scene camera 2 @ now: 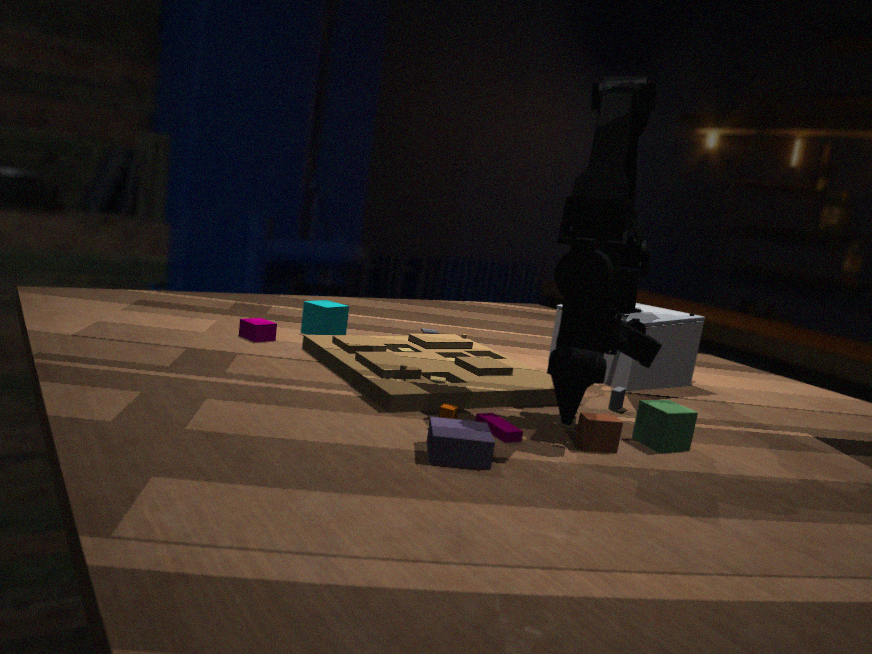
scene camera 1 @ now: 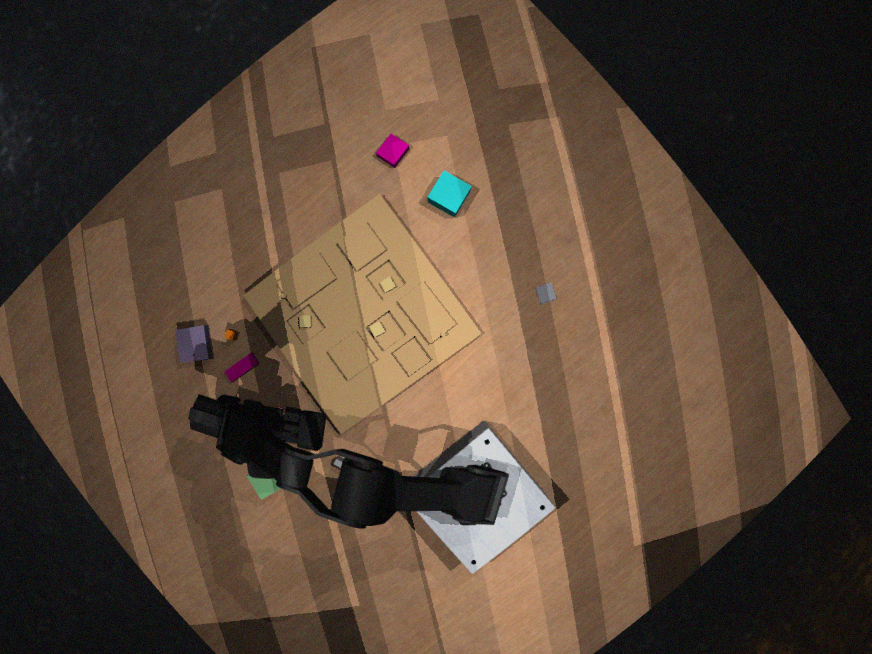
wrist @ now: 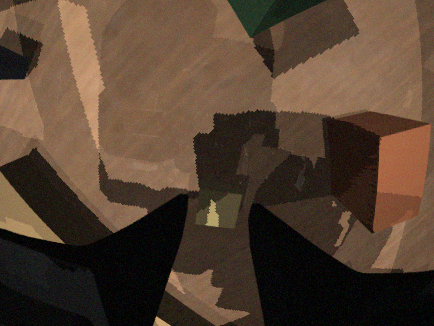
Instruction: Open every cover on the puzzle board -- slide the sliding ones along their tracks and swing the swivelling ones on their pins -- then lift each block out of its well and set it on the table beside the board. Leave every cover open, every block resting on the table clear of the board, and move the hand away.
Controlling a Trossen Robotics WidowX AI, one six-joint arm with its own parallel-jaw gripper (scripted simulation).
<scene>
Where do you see a green block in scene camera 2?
662, 425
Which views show the gripper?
Scene camera 2, scene camera 1 and the wrist view: all of them.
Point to a cyan block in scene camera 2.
At 321, 317
</scene>
